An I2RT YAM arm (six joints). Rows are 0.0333 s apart.
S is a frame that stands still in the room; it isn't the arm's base.
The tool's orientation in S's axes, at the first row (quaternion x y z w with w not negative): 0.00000, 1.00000, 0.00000, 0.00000
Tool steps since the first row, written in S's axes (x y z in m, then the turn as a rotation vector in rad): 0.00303, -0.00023, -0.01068, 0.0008, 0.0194, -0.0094; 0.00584, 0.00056, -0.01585, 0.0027, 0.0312, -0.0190; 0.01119, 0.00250, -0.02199, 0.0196, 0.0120, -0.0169; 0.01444, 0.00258, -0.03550, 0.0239, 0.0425, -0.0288
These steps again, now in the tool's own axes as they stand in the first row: -0.00303, -0.00023, 0.01068, -0.0008, 0.0194, 0.0094; -0.00584, 0.00056, 0.01585, -0.0027, 0.0312, 0.0190; -0.01119, 0.00250, 0.02199, -0.0196, 0.0120, 0.0169; -0.01444, 0.00258, 0.03550, -0.0239, 0.0425, 0.0288
